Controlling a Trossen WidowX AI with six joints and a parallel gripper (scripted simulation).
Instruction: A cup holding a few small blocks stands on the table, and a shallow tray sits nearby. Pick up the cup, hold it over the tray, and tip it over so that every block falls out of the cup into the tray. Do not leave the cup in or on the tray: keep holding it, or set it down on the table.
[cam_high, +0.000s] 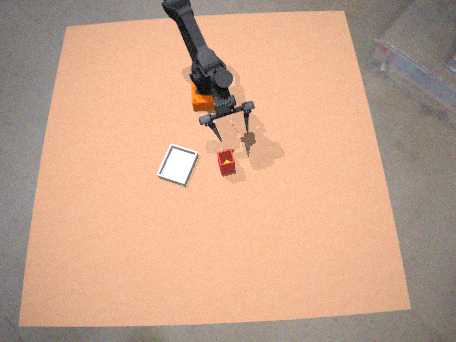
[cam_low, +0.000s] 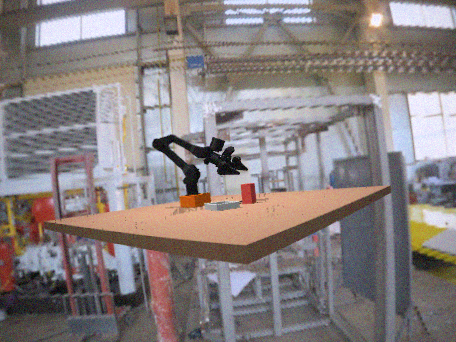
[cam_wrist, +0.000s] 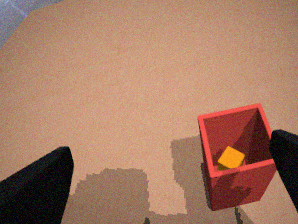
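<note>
Now: the yellow block 50 mm ahead of my gripper tip, 20 mm to the right of it and 110 mm below it. Round my gripper tip: red square cup 50 mm ahead, 20 mm to the right, 130 mm below.
</note>
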